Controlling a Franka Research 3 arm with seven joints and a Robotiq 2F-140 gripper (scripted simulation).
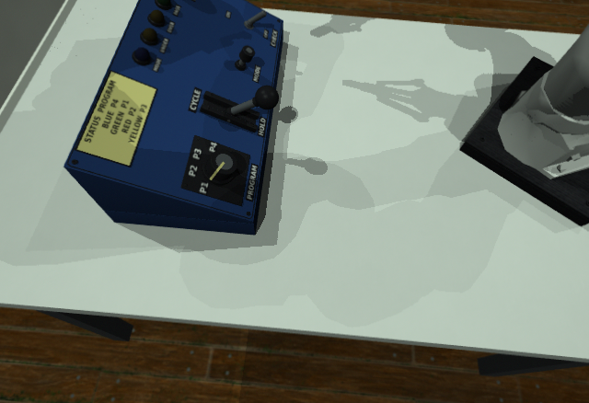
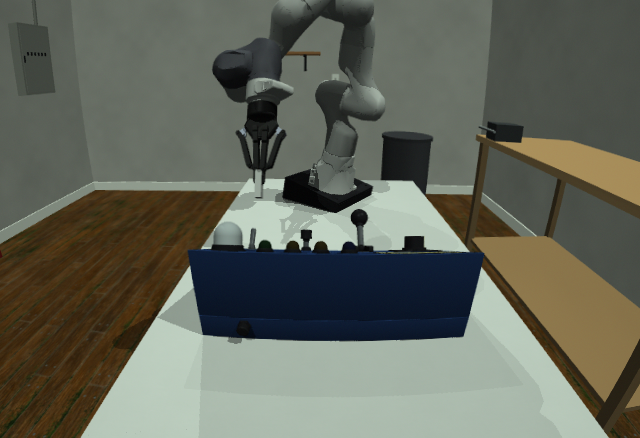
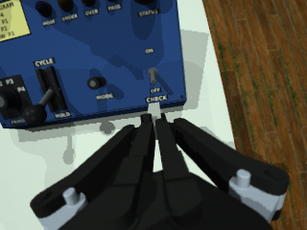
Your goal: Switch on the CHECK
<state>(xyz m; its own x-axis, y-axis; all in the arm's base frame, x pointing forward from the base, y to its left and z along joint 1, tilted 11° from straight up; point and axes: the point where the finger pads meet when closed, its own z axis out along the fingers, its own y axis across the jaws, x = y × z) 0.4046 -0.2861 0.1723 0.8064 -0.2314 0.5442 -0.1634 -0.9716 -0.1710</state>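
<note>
Now: the check toggle 100 mm ahead of my hand, 20 mm to the right of it and 100 mm below it. The rest, counted from my hand: blue console: 170 mm ahead, 160 mm to the left, 120 mm below; then hold lever: 120 mm ahead, 220 mm to the left, 90 mm below; then mode knob: 120 mm ahead, 100 mm to the left, 90 mm below.
</note>
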